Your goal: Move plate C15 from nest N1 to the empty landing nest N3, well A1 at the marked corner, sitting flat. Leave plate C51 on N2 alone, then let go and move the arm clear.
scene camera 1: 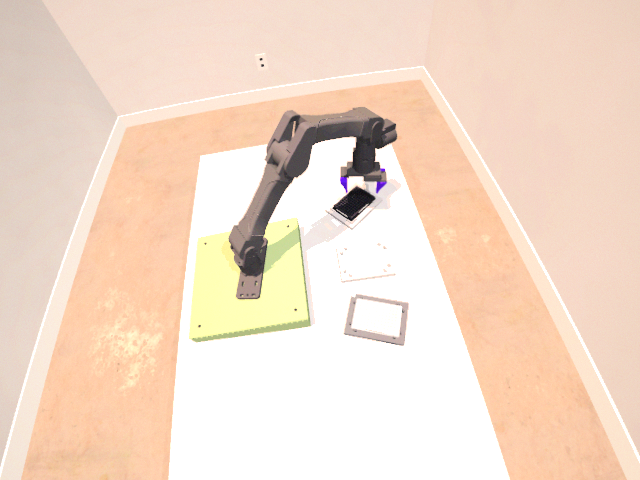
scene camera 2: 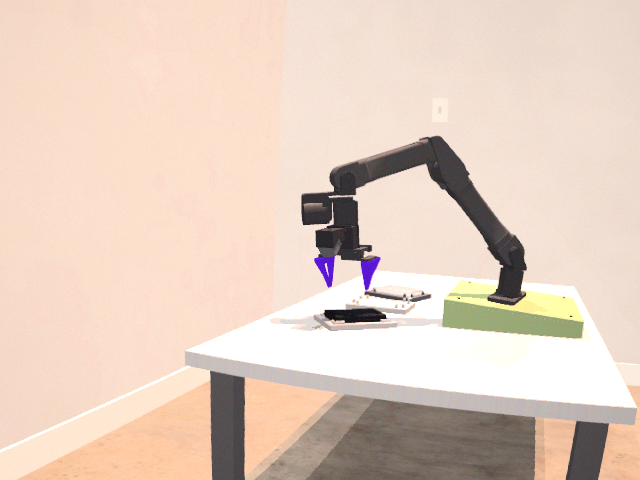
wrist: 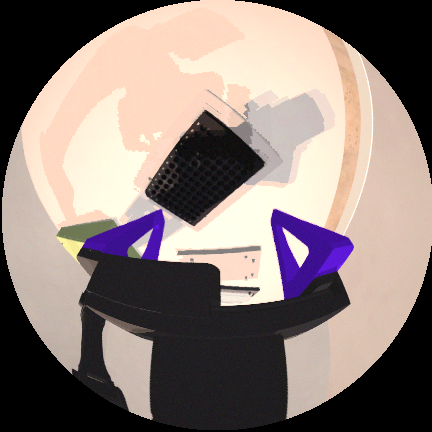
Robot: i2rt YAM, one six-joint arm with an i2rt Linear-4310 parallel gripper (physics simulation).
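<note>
A black well plate lies turned at an angle on a pale nest at the back. My gripper is open and empty, pointing down; its purple fingertips are above the table, higher than the black plate and apart from it. An empty white nest with small pegs is in the middle. A white plate sits on a dark grey nest at the front in scene camera 1. Plate and nest labels cannot be read.
The arm's base stands on a yellow-green block on the white table, beside the row of nests. The arm reaches high over the table. A wall stands beyond the table on the nests' side.
</note>
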